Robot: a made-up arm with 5 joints.
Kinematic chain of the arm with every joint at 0, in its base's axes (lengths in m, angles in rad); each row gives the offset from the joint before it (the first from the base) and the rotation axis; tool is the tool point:
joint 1: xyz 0 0 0.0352 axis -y
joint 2: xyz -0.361 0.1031 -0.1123 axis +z
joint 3: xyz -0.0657 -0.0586 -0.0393 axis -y
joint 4: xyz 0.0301 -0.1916 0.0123 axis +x
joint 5: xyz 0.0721 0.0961 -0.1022 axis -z
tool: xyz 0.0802 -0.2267 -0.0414
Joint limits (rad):
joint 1: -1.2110..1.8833
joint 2: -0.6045..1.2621
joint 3: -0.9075..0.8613
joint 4: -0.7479..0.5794
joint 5: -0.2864..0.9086
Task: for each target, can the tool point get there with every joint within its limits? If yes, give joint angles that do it. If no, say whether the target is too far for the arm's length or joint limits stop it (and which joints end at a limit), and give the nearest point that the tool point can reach.
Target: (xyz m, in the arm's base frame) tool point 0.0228 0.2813 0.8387
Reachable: no: joint limits stop it (at a limit: joint 1, joint 2, joint 3, joint 4, joint 5) | nearest point -0.4587 0.0099 0.5943 | short by 0.604 m
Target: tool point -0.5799 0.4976 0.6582
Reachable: no: joint limits stop it (at a limit: joint 2, joint 3, joint 4, joint 5) | nearest point -0.4927 0.0099 0.5645 | short by 0.504 m
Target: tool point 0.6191 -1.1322 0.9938
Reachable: no: too far | nearest point -0.1503 -0.3181 0.4803 | short by 1.232 m
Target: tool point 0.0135 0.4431 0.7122
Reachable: no: joint limits stop it (at a limit: joint 1, joint 2, joint 4, joint 5) | nearest point 0.1387 0.1447 0.1781 | short by 0.625 m
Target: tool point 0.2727 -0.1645 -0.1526
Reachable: yes | joints 1.5355 0.4431 0.5755 0.3800 0.6533
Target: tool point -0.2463 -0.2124 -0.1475
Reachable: yes | joints -0.6425 0.8970 -0.7299 -0.1210 0.4026
